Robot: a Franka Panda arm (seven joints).
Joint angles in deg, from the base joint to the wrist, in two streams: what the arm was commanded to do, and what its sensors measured. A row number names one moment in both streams.
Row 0, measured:
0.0 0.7 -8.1 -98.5 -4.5 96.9 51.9
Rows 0 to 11, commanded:
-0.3 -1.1 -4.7 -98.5 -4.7 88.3 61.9
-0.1 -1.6 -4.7 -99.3 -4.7 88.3 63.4
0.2 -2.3 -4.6 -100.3 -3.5 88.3 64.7
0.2 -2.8 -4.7 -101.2 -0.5 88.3 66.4
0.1 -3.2 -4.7 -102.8 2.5 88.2 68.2
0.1 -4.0 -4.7 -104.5 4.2 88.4 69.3
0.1 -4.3 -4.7 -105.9 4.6 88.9 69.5
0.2 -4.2 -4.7 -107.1 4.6 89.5 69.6
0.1 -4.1 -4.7 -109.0 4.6 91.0 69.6
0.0 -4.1 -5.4 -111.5 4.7 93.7 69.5
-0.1 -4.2 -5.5 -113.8 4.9 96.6 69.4
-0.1 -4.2 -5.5 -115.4 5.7 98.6 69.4
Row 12, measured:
0.2 -2.6 -5.1 -108.4 3.7 91.9 68.7
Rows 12 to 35, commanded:
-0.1 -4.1 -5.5 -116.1 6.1 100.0 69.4
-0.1 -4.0 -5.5 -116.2 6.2 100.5 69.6
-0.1 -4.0 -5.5 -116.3 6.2 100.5 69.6
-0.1 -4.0 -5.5 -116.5 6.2 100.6 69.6
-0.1 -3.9 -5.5 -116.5 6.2 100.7 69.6
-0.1 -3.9 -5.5 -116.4 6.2 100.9 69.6
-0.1 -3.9 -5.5 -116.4 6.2 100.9 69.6
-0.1 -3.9 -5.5 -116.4 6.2 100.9 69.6
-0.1 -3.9 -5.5 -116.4 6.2 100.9 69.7
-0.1 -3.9 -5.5 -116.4 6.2 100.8 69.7
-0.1 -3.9 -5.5 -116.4 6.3 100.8 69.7
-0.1 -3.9 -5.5 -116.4 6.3 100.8 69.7
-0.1 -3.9 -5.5 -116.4 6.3 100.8 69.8
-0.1 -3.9 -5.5 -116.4 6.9 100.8 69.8
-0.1 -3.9 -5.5 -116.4 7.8 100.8 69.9
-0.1 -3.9 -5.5 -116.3 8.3 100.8 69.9
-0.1 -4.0 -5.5 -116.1 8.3 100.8 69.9
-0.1 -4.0 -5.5 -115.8 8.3 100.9 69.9
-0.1 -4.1 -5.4 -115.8 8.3 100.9 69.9
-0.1 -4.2 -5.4 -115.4 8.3 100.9 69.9
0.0 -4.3 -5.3 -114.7 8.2 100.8 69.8
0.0 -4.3 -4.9 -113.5 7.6 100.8 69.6
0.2 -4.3 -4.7 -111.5 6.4 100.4 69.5
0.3 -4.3 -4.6 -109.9 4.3 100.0 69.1
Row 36, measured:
0.2 -3.6 -5.5 -113.9 7.4 100.5 68.8
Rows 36 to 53, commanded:
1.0 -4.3 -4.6 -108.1 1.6 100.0 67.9
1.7 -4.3 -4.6 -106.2 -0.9 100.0 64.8
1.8 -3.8 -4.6 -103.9 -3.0 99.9 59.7
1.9 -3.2 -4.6 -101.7 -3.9 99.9 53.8
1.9 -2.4 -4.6 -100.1 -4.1 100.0 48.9
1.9 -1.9 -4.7 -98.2 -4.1 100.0 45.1
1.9 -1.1 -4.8 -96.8 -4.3 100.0 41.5
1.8 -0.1 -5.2 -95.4 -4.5 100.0 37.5
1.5 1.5 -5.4 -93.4 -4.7 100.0 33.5
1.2 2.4 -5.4 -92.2 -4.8 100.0 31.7
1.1 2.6 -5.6 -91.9 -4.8 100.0 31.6
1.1 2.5 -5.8 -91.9 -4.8 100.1 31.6
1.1 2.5 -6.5 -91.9 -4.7 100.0 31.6
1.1 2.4 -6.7 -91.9 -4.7 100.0 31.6
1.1 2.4 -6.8 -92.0 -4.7 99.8 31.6
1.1 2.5 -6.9 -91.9 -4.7 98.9 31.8
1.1 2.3 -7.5 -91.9 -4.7 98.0 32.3
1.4 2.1 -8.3 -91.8 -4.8 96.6 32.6
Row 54, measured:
1.1 2.3 -7.1 -93.0 -3.7 99.8 32.5
